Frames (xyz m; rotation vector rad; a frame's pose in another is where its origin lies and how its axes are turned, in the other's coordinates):
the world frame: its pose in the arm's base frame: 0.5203 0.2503 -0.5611 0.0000 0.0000 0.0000
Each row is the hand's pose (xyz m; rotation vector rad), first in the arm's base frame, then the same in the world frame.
Working: the arm's base frame: its pose in the world frame: -0.5203 -0.2503 0.5611 0.0000 0.0000 0.0000

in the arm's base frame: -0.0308 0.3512 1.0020 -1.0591 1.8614 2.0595
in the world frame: -0.5511 0.1009 1.5631 -1.0591 1.8614 2.0595
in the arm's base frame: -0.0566 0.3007 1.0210 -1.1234 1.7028 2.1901
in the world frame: -0.5769 0.0504 1.5821 -1.1234 1.7028 2.1901
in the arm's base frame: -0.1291 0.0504 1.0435 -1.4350 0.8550 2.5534
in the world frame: -0.6494 -0.1999 1.6046 -1.4350 0.8550 2.5534
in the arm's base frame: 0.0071 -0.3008 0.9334 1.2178 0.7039 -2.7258
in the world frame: -0.5132 -0.5511 1.4945 1.2178 0.7039 -2.7258
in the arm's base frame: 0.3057 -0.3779 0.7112 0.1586 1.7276 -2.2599
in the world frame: -0.2146 -0.6282 1.2723 0.1586 1.7276 -2.2599
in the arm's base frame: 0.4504 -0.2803 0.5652 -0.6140 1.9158 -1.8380
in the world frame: -0.0699 -0.5306 1.1263 -0.6140 1.9158 -1.8380
